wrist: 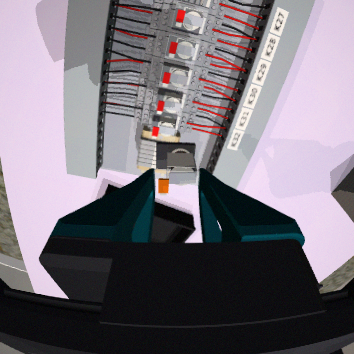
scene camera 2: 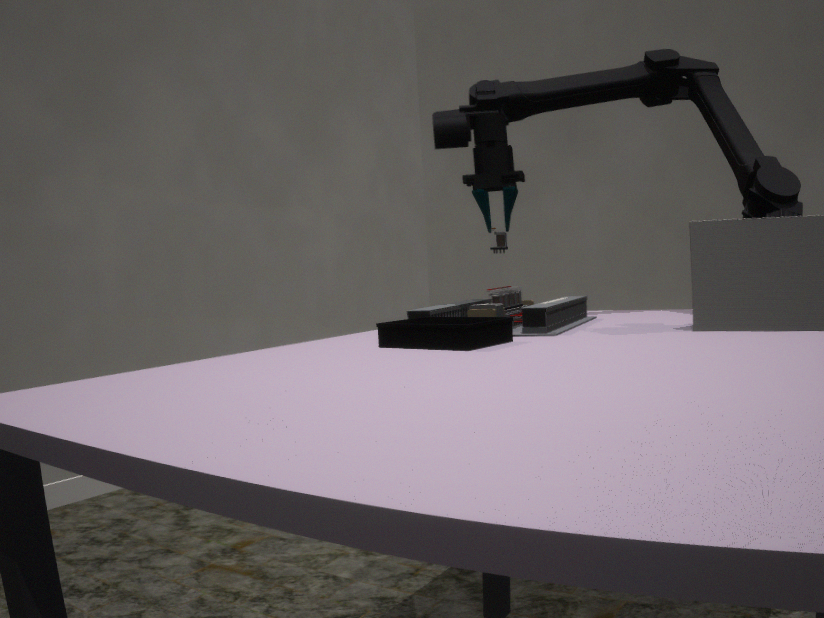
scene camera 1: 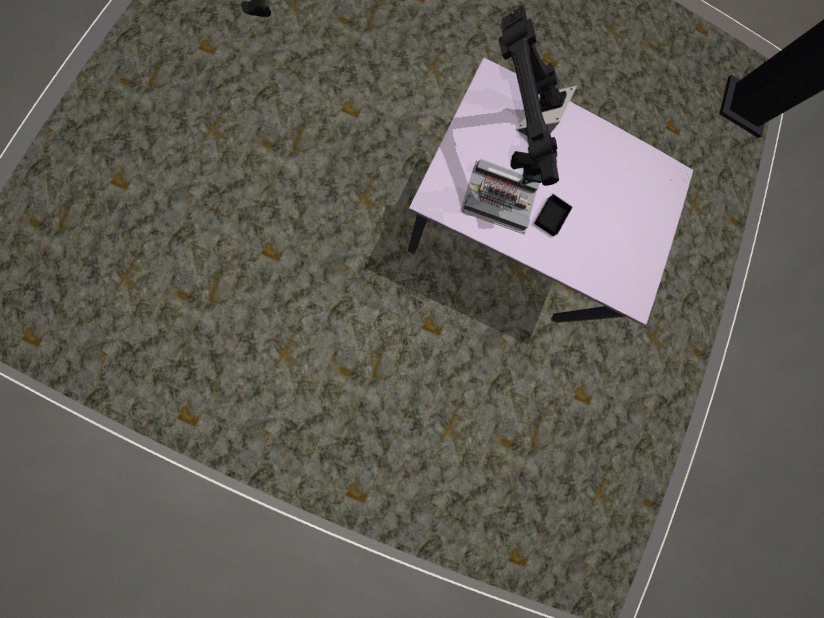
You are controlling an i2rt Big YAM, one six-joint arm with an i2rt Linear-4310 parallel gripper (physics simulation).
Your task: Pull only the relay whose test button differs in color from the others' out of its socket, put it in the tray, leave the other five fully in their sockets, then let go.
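Where they show: gripper, between the fingertips: (wrist: 176, 176) (scene camera 2: 498, 232) (scene camera 1: 524, 180); arm's base, origin of its link: (scene camera 2: 780, 261) (scene camera 1: 551, 103).
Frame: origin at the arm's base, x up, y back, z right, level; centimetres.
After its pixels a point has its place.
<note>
My gripper (scene camera 2: 499, 230) @(x 6.6, y -47.6, z -0.1 cm) (wrist: 176, 176) @(x 6.6, y -47.6, z -0.1 cm) is shut on the relay with the orange test button (scene camera 2: 500, 240) @(x 5.2, y -46.9, z -1.1 cm) (wrist: 180, 161) @(x 6.3, y -47.7, z 0.8 cm). The relay hangs upright with its pins down, well above the table, over the end of the relay panel nearest the tray in the wrist view. Five relays with red test buttons, such as this one (wrist: 176, 77) @(x -3.2, y -48.9, z 4.0 cm), sit in a row in their sockets on the panel (scene camera 1: 495, 218) @(x -7.8, y -60.8, z 2.1 cm) (wrist: 82, 110) @(x -5.7, y -57.7, z -3.0 cm). An empty socket shows at the far end of the row, partly cut off by the frame. The black tray (scene camera 1: 553, 214) @(x -9.7, y -45.0, z -23.0 cm) (scene camera 2: 445, 333) @(x -7.7, y -42.8, z -28.6 cm) (wrist: 173, 223) @(x -6.5, y -41.6, z -17.8 cm) stands beside the panel, partly hidden behind the fingers in the wrist view.
Grey wire ducts (scene camera 2: 553, 315) @(x -7.3, y -36.1, z -5.7 cm) (wrist: 257, 100) @(x -5.7, y -39.4, z 4.6 cm) flank the relay row, with red and black wires between. One duct carries labels K27 to K32. The arm's light base block (scene camera 2: 755, 274) @(x -1.7, y -3.5, z -5.7 cm) stands on the pink table (scene camera 1: 609, 219) @(x -10.0, y -33.4, z -50.5 cm) (scene camera 2: 412, 432) @(x -10.0, y -21.0, z -72.1 cm).
</note>
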